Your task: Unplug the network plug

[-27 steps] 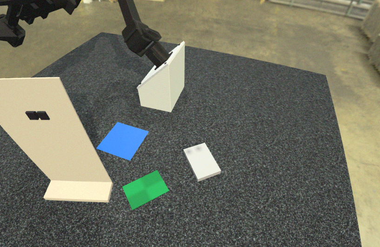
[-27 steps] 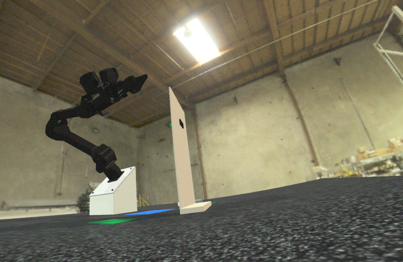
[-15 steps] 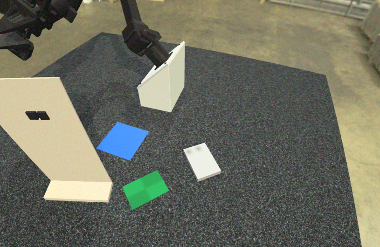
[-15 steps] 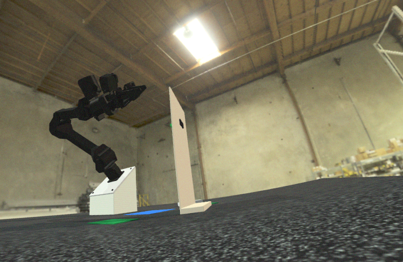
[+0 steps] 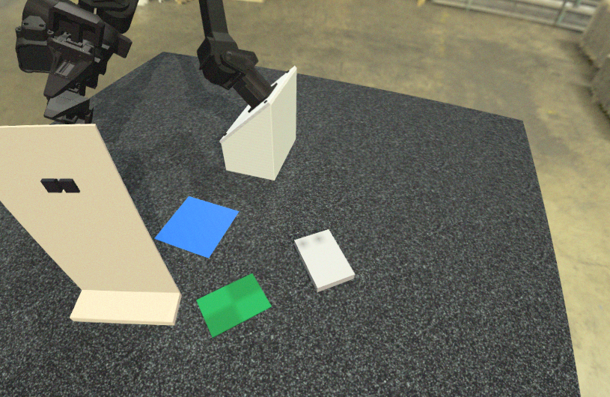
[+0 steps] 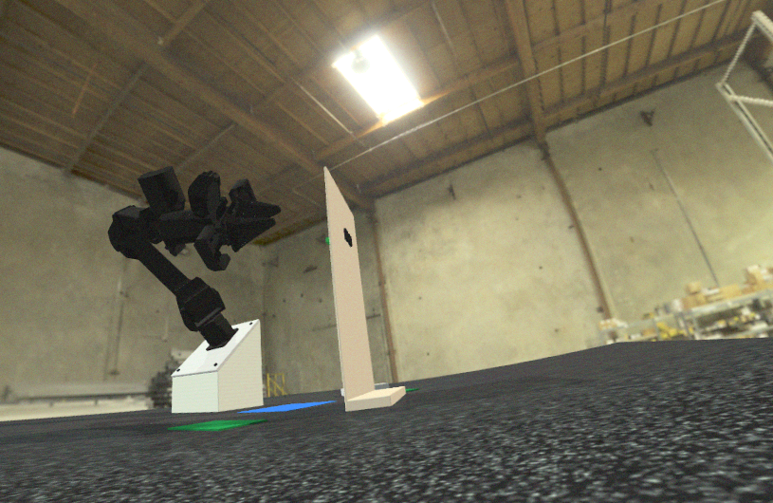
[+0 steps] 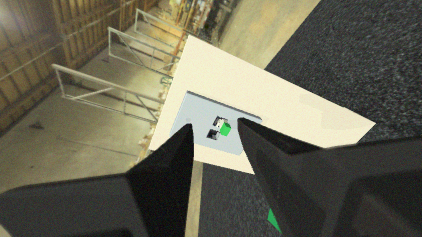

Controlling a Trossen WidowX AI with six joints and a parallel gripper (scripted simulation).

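Now: gripper tip 7 cm short of the network plug, 6 cm to the right of it and 4 cm above it. Also, from my gripper tip: panel: 9 cm ahead, 7 cm to the left, 14 cm below; then blue square: 8 cm behind, 11 cm to the left, 30 cm below.
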